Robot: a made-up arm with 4 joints. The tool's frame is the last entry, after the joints.
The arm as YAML. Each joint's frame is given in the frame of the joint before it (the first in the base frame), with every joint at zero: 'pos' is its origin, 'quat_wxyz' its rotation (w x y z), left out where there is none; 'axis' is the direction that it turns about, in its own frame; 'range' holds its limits. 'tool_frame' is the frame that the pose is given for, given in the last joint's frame.
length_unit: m
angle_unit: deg
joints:
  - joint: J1
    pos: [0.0, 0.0, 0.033]
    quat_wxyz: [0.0, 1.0, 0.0, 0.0]
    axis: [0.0, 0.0, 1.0]
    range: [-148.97, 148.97]
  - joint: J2
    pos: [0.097, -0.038, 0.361]
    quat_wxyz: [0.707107, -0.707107, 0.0, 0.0]
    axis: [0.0, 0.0, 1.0]
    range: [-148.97, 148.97]
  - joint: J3
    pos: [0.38, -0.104, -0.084]
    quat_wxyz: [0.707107, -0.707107, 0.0, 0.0]
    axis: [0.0, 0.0, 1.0]
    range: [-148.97, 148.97]
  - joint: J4
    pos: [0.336, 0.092, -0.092]
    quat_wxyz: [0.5, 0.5, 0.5, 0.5]
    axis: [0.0, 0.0, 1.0]
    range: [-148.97, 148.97]
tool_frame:
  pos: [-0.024, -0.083, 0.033]
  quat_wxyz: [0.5, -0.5, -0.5, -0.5]
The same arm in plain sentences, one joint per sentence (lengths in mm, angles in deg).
The arm has four revolute joints in a row. What follows holds with every joint at zero, and every direction is one of the base frame's.
Joint 1 lies 33 mm along +z from the base frame's origin and turns about -z, from -148.97 to 148.97 deg.
Joint 2 lies 97 mm along +x and 38 mm along +y and 361 mm along -z from joint 1 and turns about -y, from -148.97 to 148.97 deg.
Joint 3 lies 380 mm along +x and 84 mm along +y and 104 mm along -z from joint 2 and turns about +z, from -148.97 to 148.97 deg.
Joint 4 lies 336 mm along +x and 92 mm along +y and 92 mm along -z from joint 3 and turns about +x, from -148.97 to 148.97 deg.
The tool frame, which is the frame that the pose is given for, lies 33 mm along +x and 24 mm along -y and 83 mm along -z from joint 4; its axes are parallel to the base frame's.

